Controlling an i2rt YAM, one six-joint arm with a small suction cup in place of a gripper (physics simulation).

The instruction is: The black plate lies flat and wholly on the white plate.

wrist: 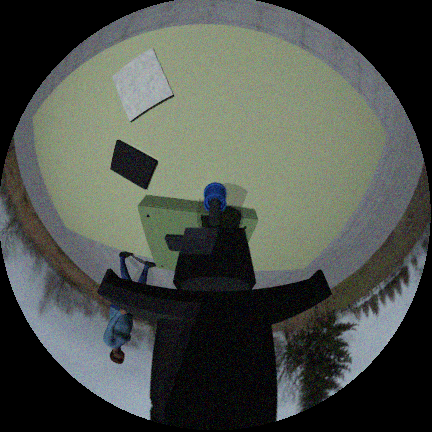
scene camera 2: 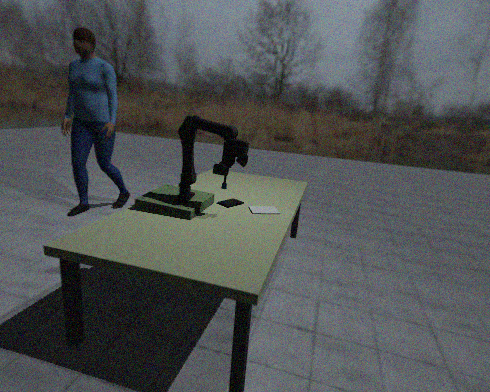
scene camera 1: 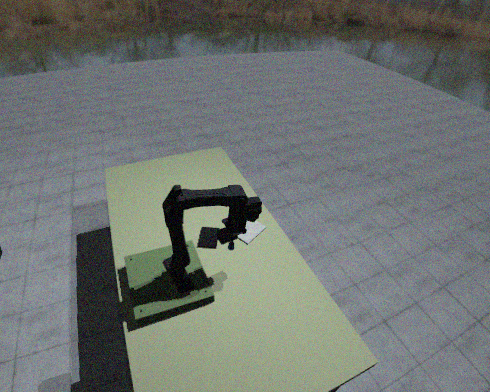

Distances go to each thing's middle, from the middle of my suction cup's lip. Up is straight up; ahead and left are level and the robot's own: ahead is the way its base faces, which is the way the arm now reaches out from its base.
Right now the black plate (wrist: 136,166) is 240 mm to the left of my suction cup and 170 mm below it. From my suction cup the other things lie so: white plate (wrist: 141,83) 220 mm ahead, 180 mm to the left, 170 mm below.
